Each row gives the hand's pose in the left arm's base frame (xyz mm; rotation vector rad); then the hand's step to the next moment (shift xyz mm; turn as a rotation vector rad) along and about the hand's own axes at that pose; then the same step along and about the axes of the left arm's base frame.
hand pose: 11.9 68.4 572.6 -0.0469 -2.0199 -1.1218
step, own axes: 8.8 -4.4 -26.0 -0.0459 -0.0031 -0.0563
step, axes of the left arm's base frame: 8.7 -24.4 10.0 0.0651 -0.0276 -0.0168
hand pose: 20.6 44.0 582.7 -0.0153 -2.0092 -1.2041
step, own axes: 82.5 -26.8 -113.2 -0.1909 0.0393 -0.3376
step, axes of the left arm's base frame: 1.3 -129.6 59.4 0.3536 -0.1640 -0.0052
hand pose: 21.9 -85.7 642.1 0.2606 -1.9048 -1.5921
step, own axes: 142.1 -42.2 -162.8 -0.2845 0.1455 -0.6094
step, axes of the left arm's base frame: -26.6 -217.7 19.5 0.6094 -0.3092 0.0809
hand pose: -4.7 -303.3 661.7 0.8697 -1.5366 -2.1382
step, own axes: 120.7 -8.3 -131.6 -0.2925 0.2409 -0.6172
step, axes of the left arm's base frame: -1.4 -165.1 -68.6 0.6150 -0.3422 0.1709
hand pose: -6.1 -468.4 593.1 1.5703 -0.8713 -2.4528
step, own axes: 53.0 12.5 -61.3 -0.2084 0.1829 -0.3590
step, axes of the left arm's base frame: 25.6 -55.4 -54.7 0.3663 -0.2202 0.1521
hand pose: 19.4 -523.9 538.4 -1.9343 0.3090 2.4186
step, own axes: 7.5 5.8 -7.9 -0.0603 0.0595 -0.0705
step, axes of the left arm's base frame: 5.1 -7.8 -8.1 0.0729 -0.0644 0.0518
